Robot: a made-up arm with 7 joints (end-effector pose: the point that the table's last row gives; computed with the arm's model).
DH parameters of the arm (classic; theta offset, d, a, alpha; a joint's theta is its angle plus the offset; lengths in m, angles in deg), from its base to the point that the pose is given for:
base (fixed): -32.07 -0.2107 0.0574 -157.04
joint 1: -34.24 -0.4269 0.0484 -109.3
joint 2: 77.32 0.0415 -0.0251 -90
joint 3: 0 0.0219 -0.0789 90
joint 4: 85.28 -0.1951 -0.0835 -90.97
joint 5: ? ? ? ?
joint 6: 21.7 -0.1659 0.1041 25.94
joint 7: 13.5 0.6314 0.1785 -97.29
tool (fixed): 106.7 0.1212 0 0
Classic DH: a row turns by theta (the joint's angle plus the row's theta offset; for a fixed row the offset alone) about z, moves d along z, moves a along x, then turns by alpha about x.
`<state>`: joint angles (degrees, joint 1 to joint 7).
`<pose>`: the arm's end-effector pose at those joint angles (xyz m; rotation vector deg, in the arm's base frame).
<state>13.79 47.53 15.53 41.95 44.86 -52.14 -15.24</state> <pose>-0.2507 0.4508 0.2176 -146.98 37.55 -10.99</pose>
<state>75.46 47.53 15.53 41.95 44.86 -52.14 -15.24</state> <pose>0.3889 0.3108 0.3112 -106.79 109.65 1.63</pose>
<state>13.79 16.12 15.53 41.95 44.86 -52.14 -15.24</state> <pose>-0.1936 0.4293 0.4206 -143.68 45.52 31.09</pose>
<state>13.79 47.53 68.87 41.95 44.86 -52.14 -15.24</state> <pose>0.1501 0.3717 -0.2250 141.55 -83.03 22.13</pose>
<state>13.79 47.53 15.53 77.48 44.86 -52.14 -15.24</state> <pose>-0.2866 0.4050 -0.1353 -147.43 17.43 -55.36</pose>
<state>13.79 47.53 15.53 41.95 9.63 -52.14 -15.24</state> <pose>-0.3068 0.3966 0.0421 170.85 -33.41 1.17</pose>
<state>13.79 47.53 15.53 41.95 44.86 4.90 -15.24</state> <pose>-0.0799 0.5520 -0.0283 140.15 -66.22 7.80</pose>
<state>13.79 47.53 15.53 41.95 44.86 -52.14 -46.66</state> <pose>-0.2590 0.4333 0.3325 -116.40 31.43 -6.74</pose>
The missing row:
joint 5: 52.61 -0.0463 0.1544 144.89
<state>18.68 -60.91 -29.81 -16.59 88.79 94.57 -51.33</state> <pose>0.5529 0.2765 0.4034 34.73 34.38 -152.00</pose>
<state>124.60 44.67 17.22 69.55 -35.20 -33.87 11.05</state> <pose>0.1580 0.3261 -0.1096 54.58 -52.30 -96.01</pose>
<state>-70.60 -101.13 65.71 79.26 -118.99 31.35 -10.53</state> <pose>0.0287 0.2884 0.4444 119.85 -90.81 -68.57</pose>
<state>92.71 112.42 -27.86 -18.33 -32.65 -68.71 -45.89</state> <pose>-0.0073 0.3274 0.4299 -132.68 69.07 45.98</pose>
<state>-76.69 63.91 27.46 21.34 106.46 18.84 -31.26</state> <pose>-0.7552 0.1804 0.1942 -147.16 -12.76 -13.04</pose>
